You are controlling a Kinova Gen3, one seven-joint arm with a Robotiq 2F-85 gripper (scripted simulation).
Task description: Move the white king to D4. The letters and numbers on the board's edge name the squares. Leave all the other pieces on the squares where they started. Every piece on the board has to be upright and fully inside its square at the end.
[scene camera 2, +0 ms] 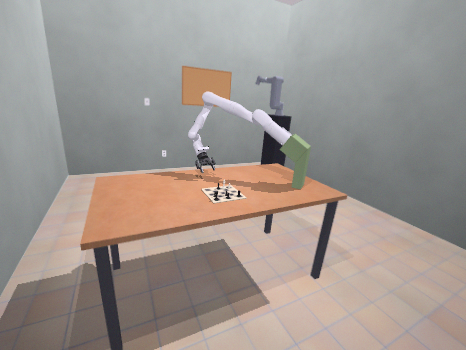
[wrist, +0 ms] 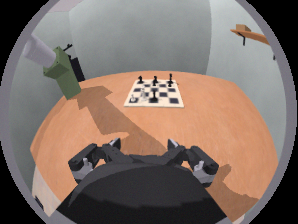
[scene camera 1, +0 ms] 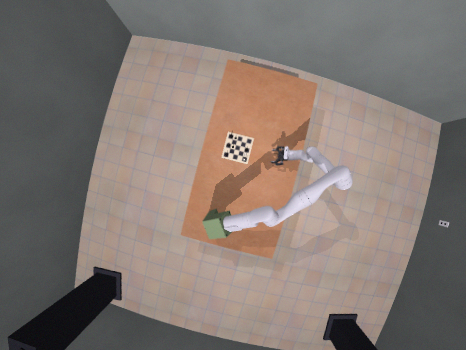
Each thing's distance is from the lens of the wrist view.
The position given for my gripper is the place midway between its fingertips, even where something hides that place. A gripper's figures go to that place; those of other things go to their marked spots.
my gripper (wrist: 143, 144): 0.16 m
chessboard (wrist: 167, 97): 0.34 m
